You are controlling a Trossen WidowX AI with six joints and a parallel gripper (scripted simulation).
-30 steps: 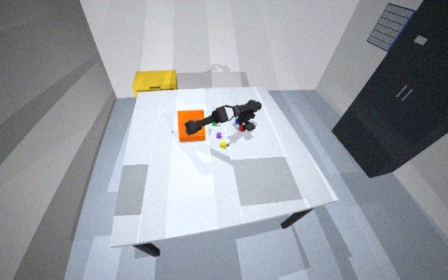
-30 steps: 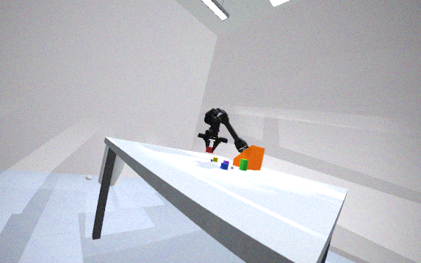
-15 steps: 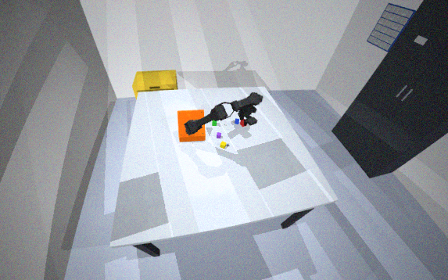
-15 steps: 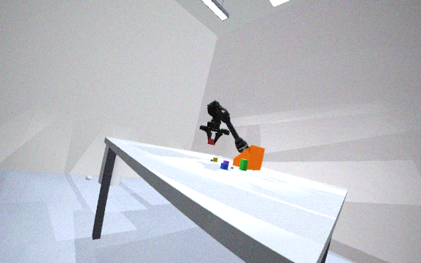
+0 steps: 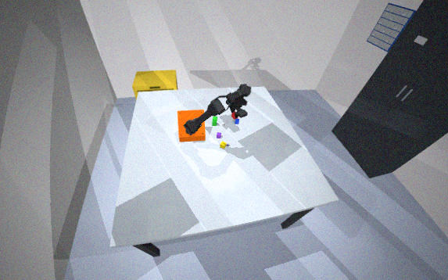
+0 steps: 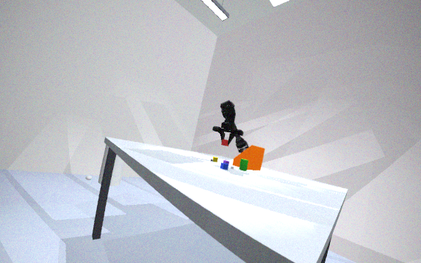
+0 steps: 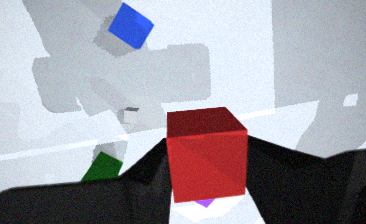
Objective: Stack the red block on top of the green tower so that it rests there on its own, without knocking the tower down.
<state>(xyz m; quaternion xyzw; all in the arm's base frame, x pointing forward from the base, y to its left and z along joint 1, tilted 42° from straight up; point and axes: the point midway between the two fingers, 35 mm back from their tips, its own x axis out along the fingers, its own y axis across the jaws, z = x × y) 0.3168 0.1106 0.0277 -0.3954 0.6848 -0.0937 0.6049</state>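
My gripper tip is 12 cm past the purple block, 7 cm to the left of it and 12 cm above it. Also, from my gripper tip: yellow block 10 cm behind, 16 cm to the right, 12 cm below; then red block 1 cm above; then blue block 5 cm ahead, 8 cm to the left, 12 cm below.
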